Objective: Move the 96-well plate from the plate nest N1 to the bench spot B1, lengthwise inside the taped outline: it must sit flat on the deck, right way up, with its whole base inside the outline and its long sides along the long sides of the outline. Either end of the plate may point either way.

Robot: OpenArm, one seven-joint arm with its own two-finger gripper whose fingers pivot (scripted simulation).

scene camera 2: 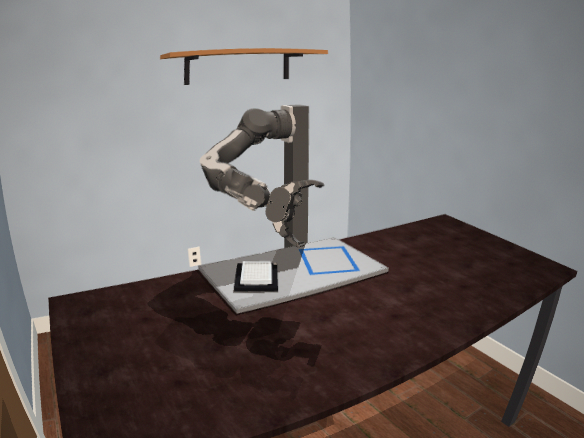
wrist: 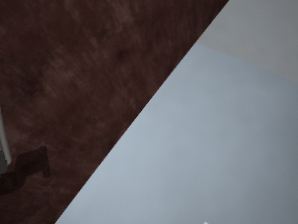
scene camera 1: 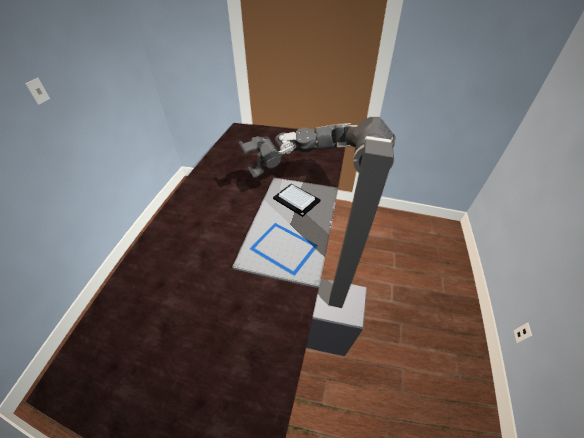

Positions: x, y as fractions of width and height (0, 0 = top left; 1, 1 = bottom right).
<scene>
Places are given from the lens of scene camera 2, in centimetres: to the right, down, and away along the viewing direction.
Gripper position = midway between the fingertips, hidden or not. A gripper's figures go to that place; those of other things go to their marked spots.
gripper (scene camera 2: 0.54, 0.49): 5, -1, 116
white 96-well plate (scene camera 2: 0.43, 0.62): -11, 15, 131
arm mounting column (scene camera 2: 0.51, 0.35): 2, -21, 153
The marked spots on the arm mounting column and the white 96-well plate are 44 cm apart.
</scene>
